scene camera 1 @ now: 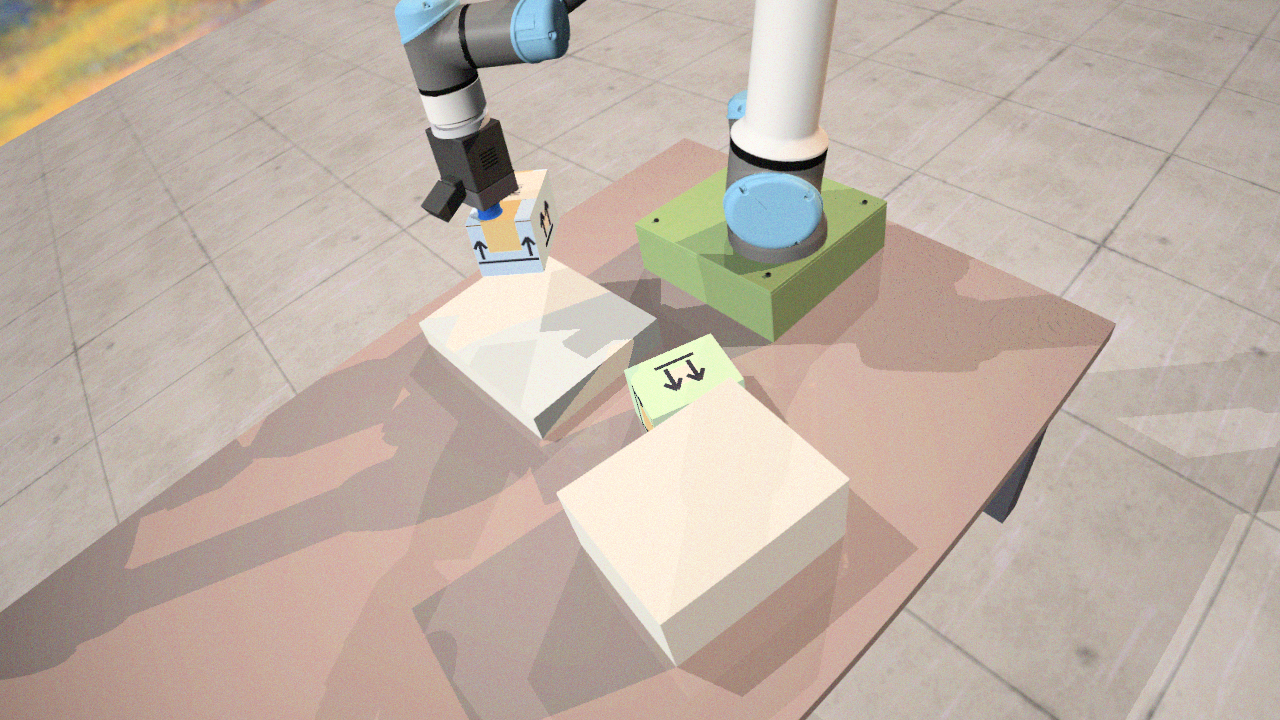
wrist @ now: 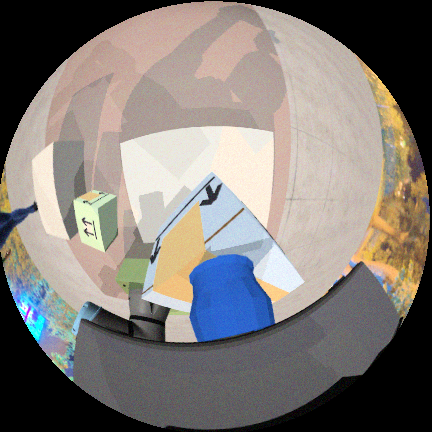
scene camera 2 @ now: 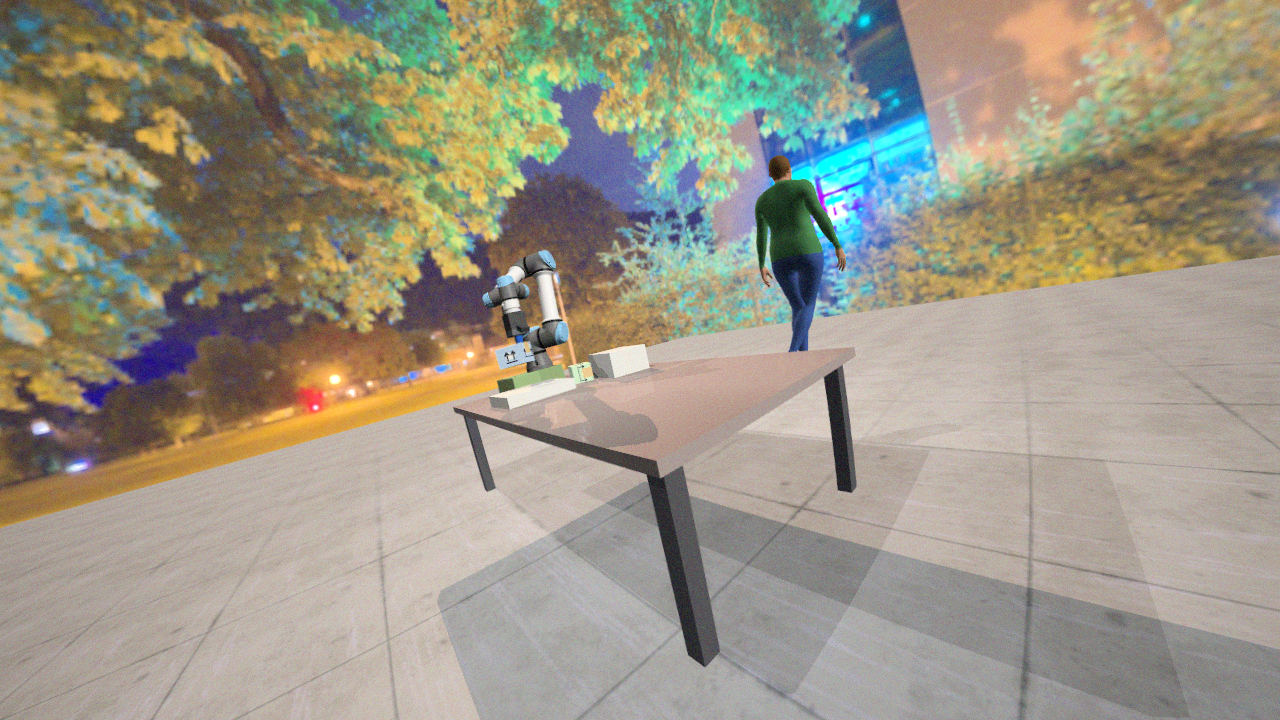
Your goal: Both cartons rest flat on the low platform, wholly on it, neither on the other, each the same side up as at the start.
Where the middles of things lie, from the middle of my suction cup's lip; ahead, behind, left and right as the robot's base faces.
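The tall cream block (scene camera 1: 695,523) is my reference here: my suction cup is a good way short of it, a long way to the right of it and some way above it. As for the low cream platform (scene camera 1: 543,345), it is 24 cm below my suction cup.
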